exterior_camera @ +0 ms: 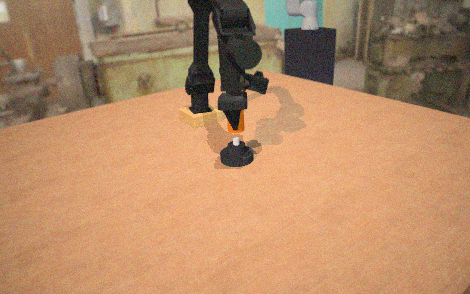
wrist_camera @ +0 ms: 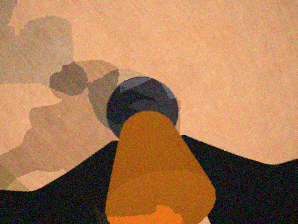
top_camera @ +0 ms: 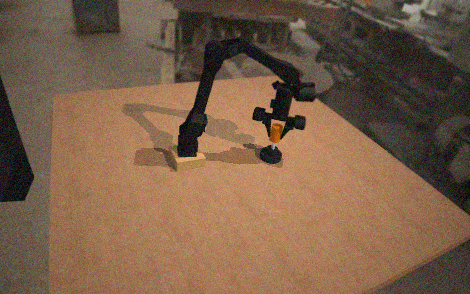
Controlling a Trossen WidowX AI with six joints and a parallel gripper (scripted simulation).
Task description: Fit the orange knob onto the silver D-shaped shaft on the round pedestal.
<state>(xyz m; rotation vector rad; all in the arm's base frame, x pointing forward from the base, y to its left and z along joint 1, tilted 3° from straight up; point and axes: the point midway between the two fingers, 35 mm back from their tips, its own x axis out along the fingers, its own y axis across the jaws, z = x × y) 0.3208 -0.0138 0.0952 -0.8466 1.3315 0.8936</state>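
Now: gripper tip 60 mm above the round pedestal. From my gripper tip the other things lie so: orange knob: 30 mm above.
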